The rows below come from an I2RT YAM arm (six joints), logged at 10 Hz.
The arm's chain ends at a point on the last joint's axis. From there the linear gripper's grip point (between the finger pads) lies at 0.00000 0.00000 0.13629 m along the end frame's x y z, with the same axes.
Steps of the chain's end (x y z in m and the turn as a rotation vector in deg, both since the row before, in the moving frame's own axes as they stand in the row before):
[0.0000 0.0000 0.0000 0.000 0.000 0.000]
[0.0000 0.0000 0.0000 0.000 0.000 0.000]
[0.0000 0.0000 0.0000 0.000 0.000 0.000]
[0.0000 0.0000 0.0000 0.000 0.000 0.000]
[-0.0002 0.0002 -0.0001 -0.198 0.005 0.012]
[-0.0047 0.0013 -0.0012 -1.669 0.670 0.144]
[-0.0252 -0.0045 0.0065 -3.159 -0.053 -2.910]
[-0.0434 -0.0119 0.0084 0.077 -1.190 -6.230]
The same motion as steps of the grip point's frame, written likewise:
[0.0000 0.0000 0.0000 0.000 0.000 0.000]
[0.0000 0.0000 0.0000 0.000 0.000 0.000]
[0.0000 0.0000 0.0000 0.000 0.000 0.000]
[0.0000 0.0000 0.0000 0.000 0.000 0.000]
[-0.0002 0.0007 -0.0001 -0.198 0.005 0.012]
[-0.0031 0.0053 -0.0013 -1.669 0.670 0.144]
[-0.0251 0.0030 0.0063 -3.159 -0.053 -2.910]
[-0.0462 -0.0119 0.0084 0.077 -1.190 -6.230]

